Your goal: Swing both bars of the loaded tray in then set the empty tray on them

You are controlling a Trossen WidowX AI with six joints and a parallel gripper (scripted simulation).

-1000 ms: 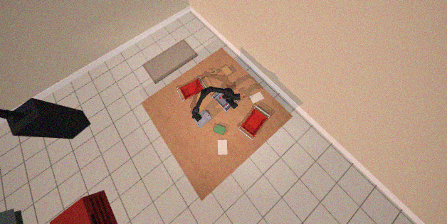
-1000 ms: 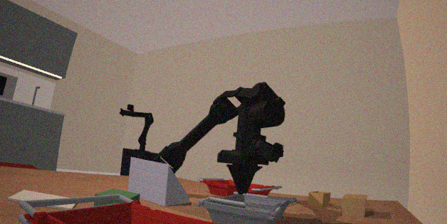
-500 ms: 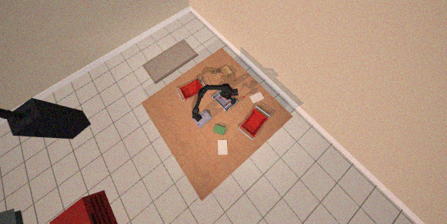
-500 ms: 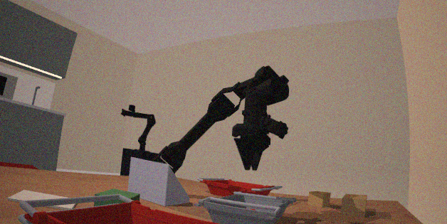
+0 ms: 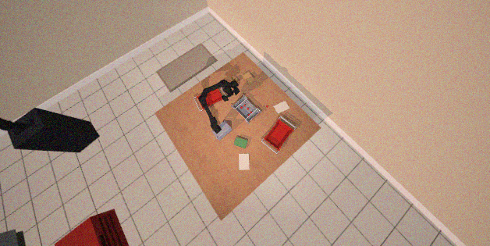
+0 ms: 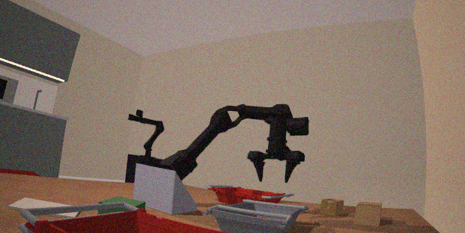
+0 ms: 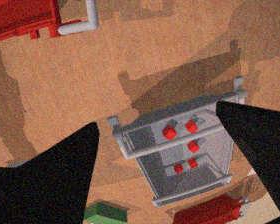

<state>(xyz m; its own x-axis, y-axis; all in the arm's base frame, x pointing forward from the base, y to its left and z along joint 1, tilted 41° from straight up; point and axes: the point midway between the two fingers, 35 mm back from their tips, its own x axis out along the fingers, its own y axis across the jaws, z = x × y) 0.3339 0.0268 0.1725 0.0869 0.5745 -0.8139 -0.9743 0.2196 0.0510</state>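
My gripper tip is 21 cm to the right of the red tray, 15 cm past it and 8 cm above it. Round my gripper tip: green block (38 cm to the right, 27 cm behind, 10 cm below).
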